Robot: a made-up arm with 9 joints. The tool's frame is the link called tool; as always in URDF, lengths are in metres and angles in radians. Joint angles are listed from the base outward.
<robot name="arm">
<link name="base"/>
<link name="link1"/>
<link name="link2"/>
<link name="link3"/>
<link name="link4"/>
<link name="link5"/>
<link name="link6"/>
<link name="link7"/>
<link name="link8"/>
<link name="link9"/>
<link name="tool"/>
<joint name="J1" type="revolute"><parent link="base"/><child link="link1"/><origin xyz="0.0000 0.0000 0.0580" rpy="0.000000 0.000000 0.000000"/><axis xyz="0 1 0"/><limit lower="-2.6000" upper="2.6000"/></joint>
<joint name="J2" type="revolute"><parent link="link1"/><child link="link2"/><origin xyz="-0.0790 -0.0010 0.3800" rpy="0.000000 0.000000 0.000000"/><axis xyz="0 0 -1"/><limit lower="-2.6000" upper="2.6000"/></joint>
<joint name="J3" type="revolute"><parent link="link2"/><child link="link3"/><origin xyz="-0.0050 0.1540 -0.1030" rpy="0.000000 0.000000 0.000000"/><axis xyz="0 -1 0"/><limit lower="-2.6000" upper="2.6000"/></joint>
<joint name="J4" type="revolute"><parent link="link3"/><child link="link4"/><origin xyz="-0.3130 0.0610 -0.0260" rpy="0.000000 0.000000 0.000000"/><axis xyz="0 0 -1"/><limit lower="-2.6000" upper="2.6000"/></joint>
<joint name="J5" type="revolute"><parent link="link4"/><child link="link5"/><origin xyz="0.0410 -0.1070 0.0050" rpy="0.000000 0.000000 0.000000"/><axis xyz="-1 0 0"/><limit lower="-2.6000" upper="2.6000"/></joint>
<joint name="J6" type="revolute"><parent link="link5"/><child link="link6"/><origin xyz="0.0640 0.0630 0.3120" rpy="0.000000 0.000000 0.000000"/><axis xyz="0 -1 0"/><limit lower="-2.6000" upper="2.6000"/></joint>
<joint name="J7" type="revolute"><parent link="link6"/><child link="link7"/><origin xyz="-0.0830 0.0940 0.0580" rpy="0.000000 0.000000 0.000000"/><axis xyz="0 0 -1"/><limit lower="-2.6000" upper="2.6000"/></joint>
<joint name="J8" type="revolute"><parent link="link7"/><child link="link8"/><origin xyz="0.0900 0.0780 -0.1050" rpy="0.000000 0.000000 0.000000"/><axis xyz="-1 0 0"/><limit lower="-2.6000" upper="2.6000"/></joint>
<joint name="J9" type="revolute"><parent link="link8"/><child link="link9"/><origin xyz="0.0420 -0.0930 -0.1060" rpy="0.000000 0.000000 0.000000"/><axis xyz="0 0 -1"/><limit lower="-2.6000" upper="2.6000"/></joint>
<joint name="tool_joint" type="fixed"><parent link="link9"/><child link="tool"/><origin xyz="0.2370 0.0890 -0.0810" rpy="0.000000 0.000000 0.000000"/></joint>
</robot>
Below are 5 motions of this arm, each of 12 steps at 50 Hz.
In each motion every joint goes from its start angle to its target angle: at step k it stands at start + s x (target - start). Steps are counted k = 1, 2, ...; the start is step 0. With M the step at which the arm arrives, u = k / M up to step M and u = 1 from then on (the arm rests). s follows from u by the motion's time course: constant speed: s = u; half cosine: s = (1 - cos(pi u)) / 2; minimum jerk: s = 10 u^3 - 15 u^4 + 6 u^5.
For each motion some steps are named. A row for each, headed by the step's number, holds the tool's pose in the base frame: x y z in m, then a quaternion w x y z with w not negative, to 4 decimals.
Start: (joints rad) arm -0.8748 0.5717 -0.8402 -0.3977 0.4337 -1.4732 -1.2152 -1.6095 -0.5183
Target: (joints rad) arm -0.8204 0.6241 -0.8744 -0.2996 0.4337 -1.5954 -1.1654 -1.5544 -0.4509
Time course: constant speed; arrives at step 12
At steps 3, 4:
3: -0.3565 0.7330 0.7695 0.1897 0.8608 0.4703 -0.0426
4: -0.3449 0.7310 0.7724 0.1851 0.8611 0.4708 -0.0507

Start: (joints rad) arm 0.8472 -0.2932 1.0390 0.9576 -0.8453 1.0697 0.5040 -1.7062 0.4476
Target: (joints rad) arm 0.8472 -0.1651 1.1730 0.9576 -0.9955 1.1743 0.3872 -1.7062 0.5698
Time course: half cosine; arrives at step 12
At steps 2, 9, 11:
2: -0.2711 -0.5291 0.6476 0.0482 -0.7415 0.6651 0.0744
9: -0.3815 -0.4914 0.6189 0.0791 -0.7286 0.6799 -0.0251
11: -0.3989 -0.4843 0.6123 0.0831 -0.7257 0.6817 -0.0413

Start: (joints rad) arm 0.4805 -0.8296 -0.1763 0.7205 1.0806 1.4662 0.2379 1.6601 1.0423
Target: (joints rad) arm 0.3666 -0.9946 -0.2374 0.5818 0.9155 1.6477 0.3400 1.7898 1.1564
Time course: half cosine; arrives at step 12
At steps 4, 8, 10, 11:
4: -0.2900 0.2600 0.8181 0.3237 -0.2863 -0.8688 -0.2418
8: -0.3701 0.1561 0.8524 0.3176 -0.1779 -0.8709 -0.3300
10: -0.3947 0.1158 0.8591 0.3162 -0.1394 -0.8664 -0.3605
11: -0.4009 0.1047 0.8604 0.3158 -0.1290 -0.8647 -0.3686

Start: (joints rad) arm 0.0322 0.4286 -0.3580 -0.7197 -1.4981 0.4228 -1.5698 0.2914 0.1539
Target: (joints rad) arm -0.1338 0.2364 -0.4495 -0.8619 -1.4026 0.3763 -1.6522 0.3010 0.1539
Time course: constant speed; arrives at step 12
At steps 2, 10, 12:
2: 0.0650 0.1486 0.8649 0.6714 0.5161 -0.4576 0.2710
10: -0.0489 0.1943 0.8790 0.5957 0.5484 -0.4374 0.3913
12: -0.0798 0.2036 0.8800 0.5749 0.5542 -0.4308 0.4205

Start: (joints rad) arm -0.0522 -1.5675 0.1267 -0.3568 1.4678 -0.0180 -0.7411 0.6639 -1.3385
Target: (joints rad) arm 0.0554 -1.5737 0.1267 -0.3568 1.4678 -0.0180 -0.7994 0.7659 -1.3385
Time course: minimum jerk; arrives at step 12
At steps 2, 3, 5, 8, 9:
2: -0.2502 -0.2283 -0.0136 0.3080 0.8541 0.1121 -0.4038
3: -0.2508 -0.2279 -0.0105 0.3096 0.8534 0.1139 -0.4035
5: -0.2525 -0.2263 0.0005 0.3155 0.8509 0.1203 -0.4024
8: -0.2551 -0.2232 0.0205 0.3258 0.8461 0.1327 -0.4004
9: -0.2556 -0.2225 0.0253 0.3282 0.8449 0.1359 -0.3999

